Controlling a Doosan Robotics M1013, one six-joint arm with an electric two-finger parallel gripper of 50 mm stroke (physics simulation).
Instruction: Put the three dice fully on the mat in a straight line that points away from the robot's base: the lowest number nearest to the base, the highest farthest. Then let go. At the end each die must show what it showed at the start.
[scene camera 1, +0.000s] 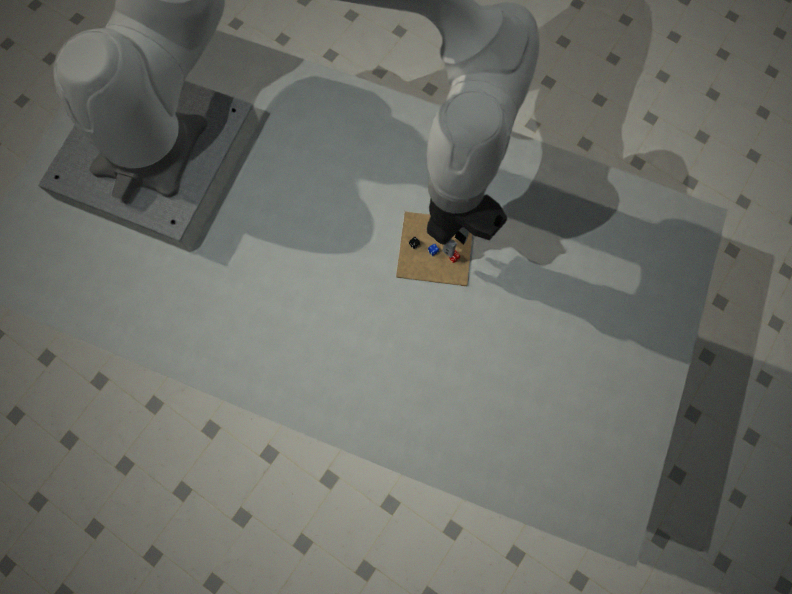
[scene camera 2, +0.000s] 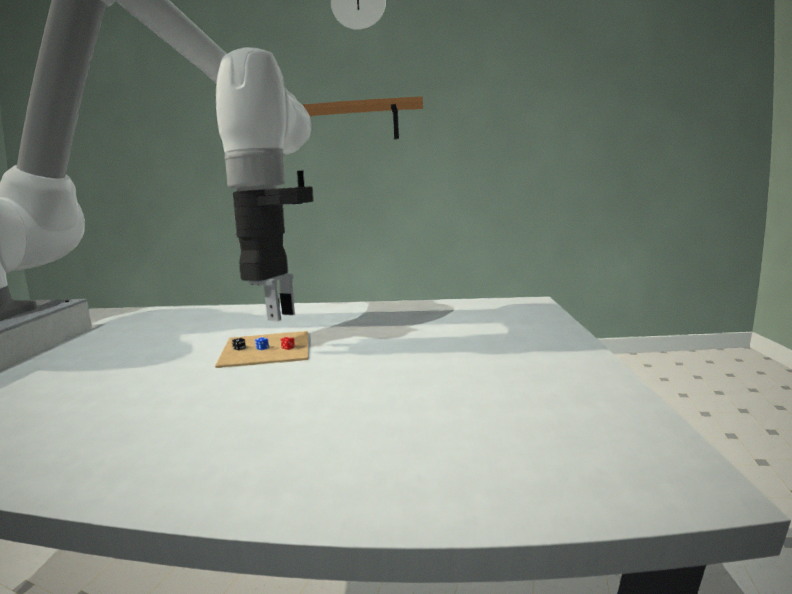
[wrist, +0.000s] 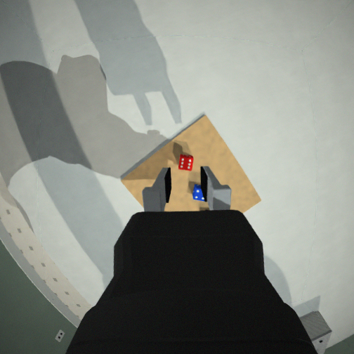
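Seen in the pictures: gripper, fingertip midpoint: (scene camera 1: 454, 246) (scene camera 2: 281, 317); arm's base at its link origin: (scene camera 1: 150, 147).
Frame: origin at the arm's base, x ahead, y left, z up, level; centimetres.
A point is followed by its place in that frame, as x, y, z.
The tan square mat (scene camera 1: 422, 268) @(58.7, -6.3, -6.1) (scene camera 2: 262, 361) @(61.3, -8.2, -6.1) (wrist: 230, 170) lies on the table. On it, in a row leading away from the base, sit a black die (scene camera 1: 414, 242) @(55.8, -2.1, -4.6) (scene camera 2: 238, 343) @(56.0, -2.9, -4.9), nearest the base, a blue die (scene camera 1: 433, 250) @(59.8, -2.7, -4.5) (scene camera 2: 261, 343) @(60.0, -3.2, -5.0) (wrist: 198, 193) in the middle, and a red die (scene camera 1: 454, 257) @(64.1, -2.8, -4.5) (scene camera 2: 287, 343) @(64.3, -3.3, -5.1) (wrist: 186, 162) farthest. The red die shows six pips on top in the wrist view. The black die is almost wholly hidden there by the gripper body. My gripper (scene camera 2: 280, 316) @(63.4, -2.0, -1.1) (wrist: 185, 177) is open and empty, above the mat and the dice.
The robot's base plate (scene camera 1: 211, 147) @(11.9, 3.5, 0.0) (scene camera 2: 44, 326) @(15.1, 2.3, -2.3) stands at the left end of the pale table (scene camera 1: 358, 358) @(52.2, -27.0, -6.6) (scene camera 2: 415, 434) @(82.9, -30.1, -6.5). Shadows of the arm fall across the table around the mat. A wooden rail (scene camera 2: 364, 106) with a black hook is on the back wall.
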